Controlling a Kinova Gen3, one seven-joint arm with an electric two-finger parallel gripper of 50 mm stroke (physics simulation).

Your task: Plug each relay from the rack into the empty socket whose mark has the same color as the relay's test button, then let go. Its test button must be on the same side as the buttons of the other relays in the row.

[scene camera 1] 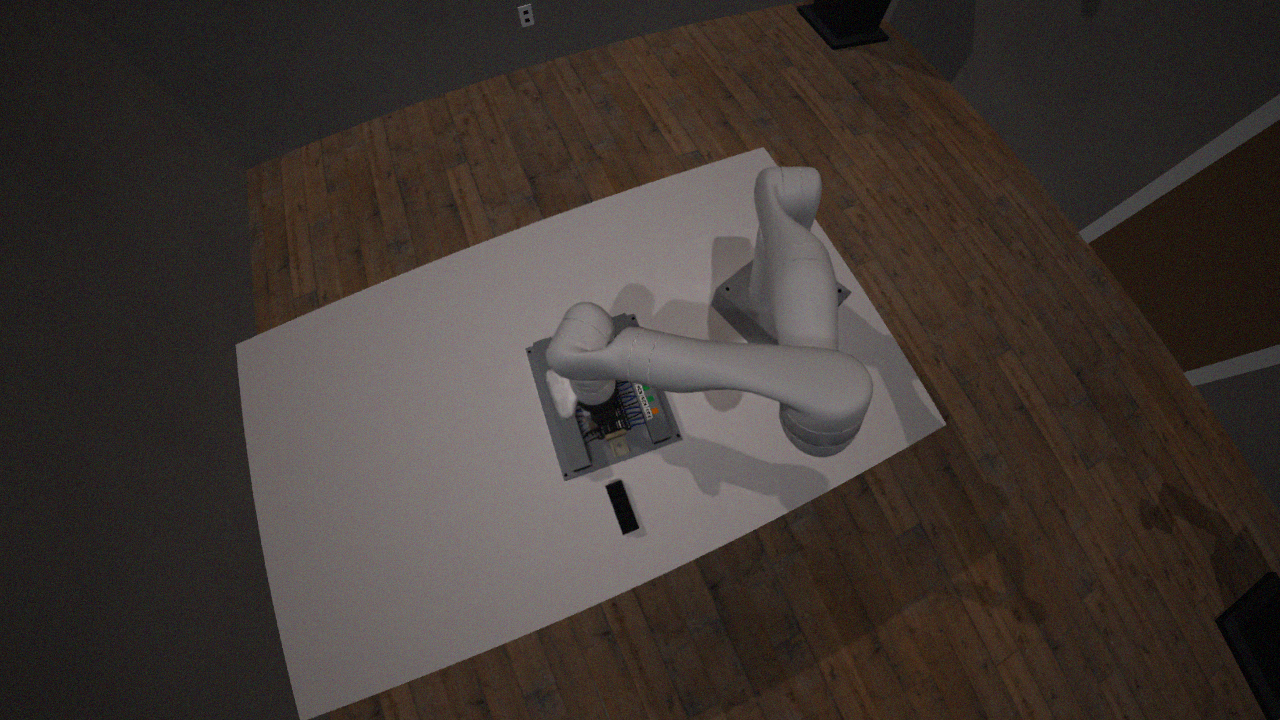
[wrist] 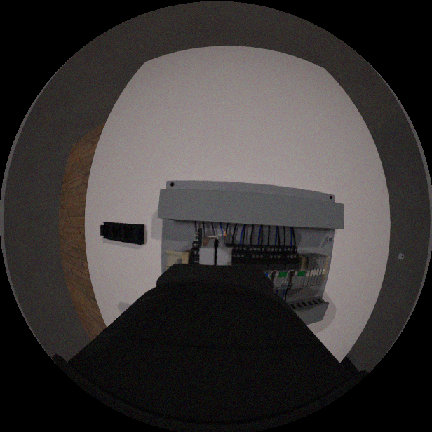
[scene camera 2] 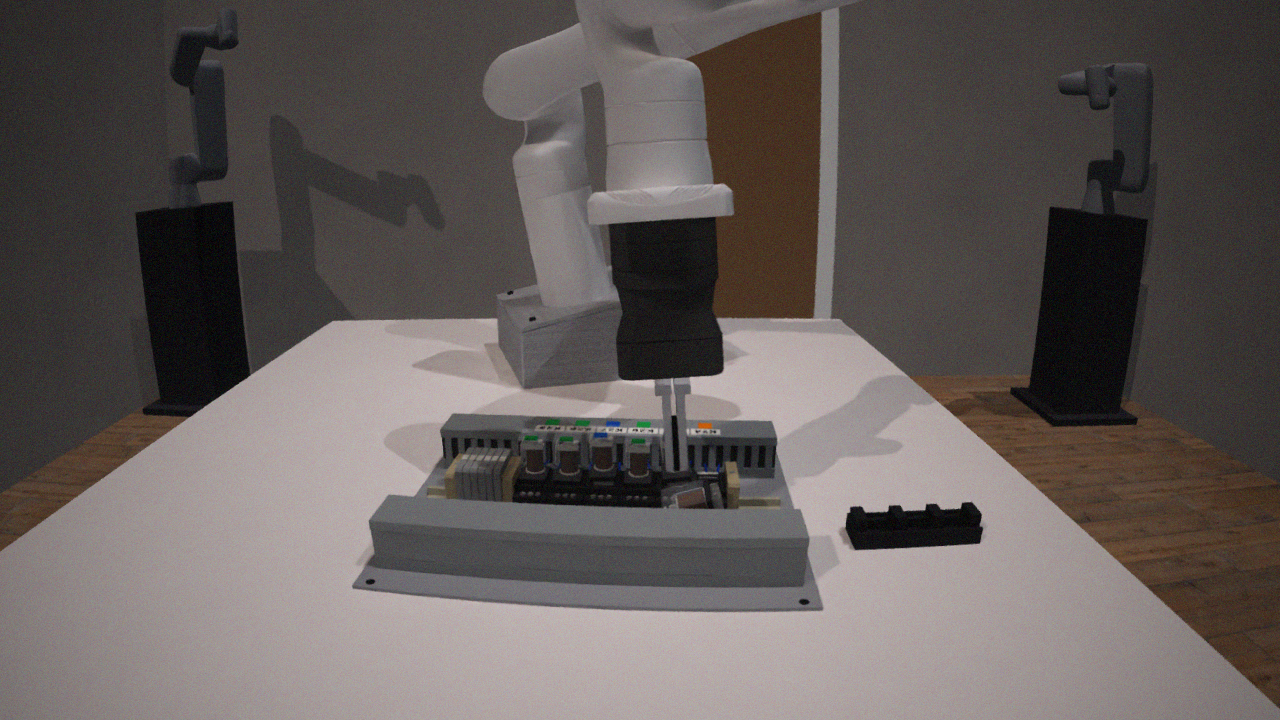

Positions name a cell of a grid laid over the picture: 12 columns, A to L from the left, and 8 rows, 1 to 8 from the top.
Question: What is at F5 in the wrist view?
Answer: My gripper.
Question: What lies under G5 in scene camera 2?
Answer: My gripper.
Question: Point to a black rack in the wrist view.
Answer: D5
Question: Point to a grey panel plate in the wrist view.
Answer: I5
